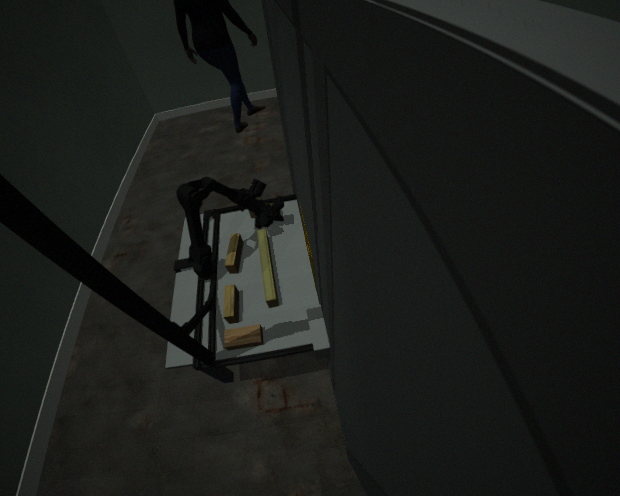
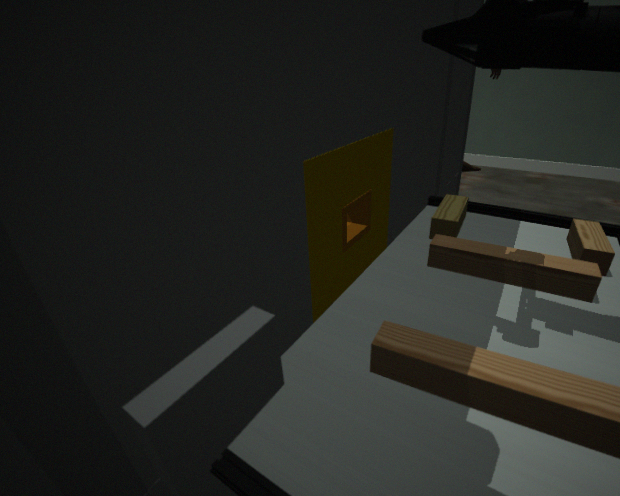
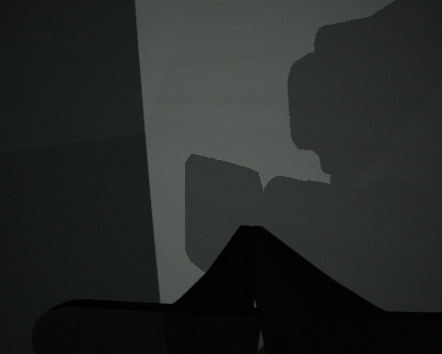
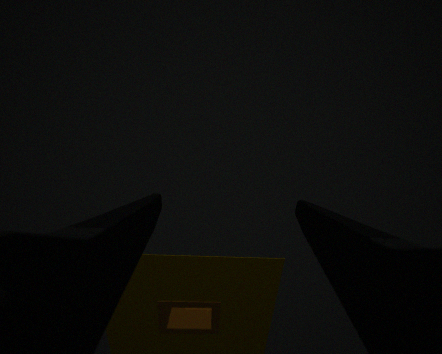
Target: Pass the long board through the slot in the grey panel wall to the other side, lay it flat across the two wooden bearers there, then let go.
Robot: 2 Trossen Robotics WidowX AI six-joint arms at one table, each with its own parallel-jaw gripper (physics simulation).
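Frame: origin at the left arm's base, x left, y back, z up, level; millimetres.
Seen in the pictures: left gripper, fingertip midpoint: (image 1: 283, 220) (image 3: 249, 236); right gripper, fingertip midpoint: (image 2: 434, 38) (image 4: 230, 203); left arm's base at its link origin: (image 1: 206, 273).
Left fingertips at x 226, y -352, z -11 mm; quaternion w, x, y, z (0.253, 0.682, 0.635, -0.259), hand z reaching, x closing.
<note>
Offsets run from my left fingertips to a thing's top centre. "spot": to the spot under its first point.
The long board {dz +53, dx -252, dy +93 mm} (image 1: 267, 268) is pale yellow wood and lies on the left arm's table, apart from the grey panel wall (image 1: 413, 258) (image 2: 180, 155). The slot {spot: dz +100, dx -306, dy -133 mm} (image 2: 344, 230) (image 4: 216, 317) is a square opening in a yellow patch (image 2: 325, 191) (image 4: 250, 290) of that wall. The two wooden bearers, a farther one {dz +36, dx -135, dy -341 mm} (image 2: 511, 263) and a nearer one {dz +36, dx -398, dy -355 mm} (image 2: 491, 377), lie on the table beyond the wall. My left gripper (image 1: 280, 214) (image 3: 249, 236) is shut and empty, above the table past the board's far end. My right gripper (image 2: 426, 38) (image 4: 230, 203) is open and empty, high above the bearers' table, facing the wall.
Wooden blocks {dz +55, dx -158, dy +227 mm} (image 1: 233, 253) {dz +55, dx -394, dy +241 mm} (image 1: 231, 303) {dz +30, dx -527, dy +204 mm} (image 1: 243, 336) lie beside the board. Blocks {dz +39, dx +25, dy -211 mm} (image 2: 448, 214) {dz +36, dx +12, dy -462 mm} (image 2: 592, 240) lie behind the farther bearer. A black post (image 1: 103, 279) slants up from the table's frame. A person (image 1: 217, 46) stands on the floor at the back.
</note>
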